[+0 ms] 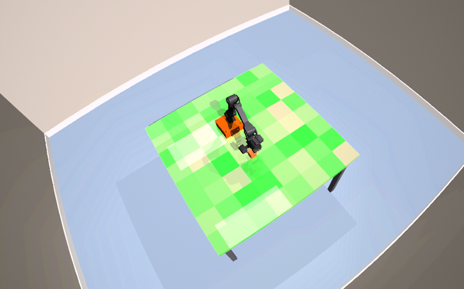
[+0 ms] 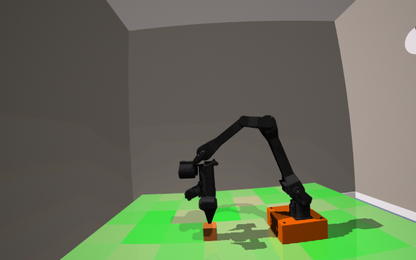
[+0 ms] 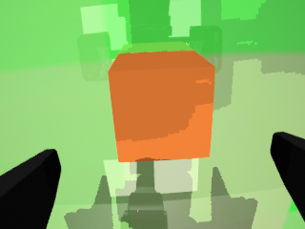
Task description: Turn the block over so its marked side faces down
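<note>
Now: gripper tip 10 mm past the orange block and 50 mm above it.
</note>
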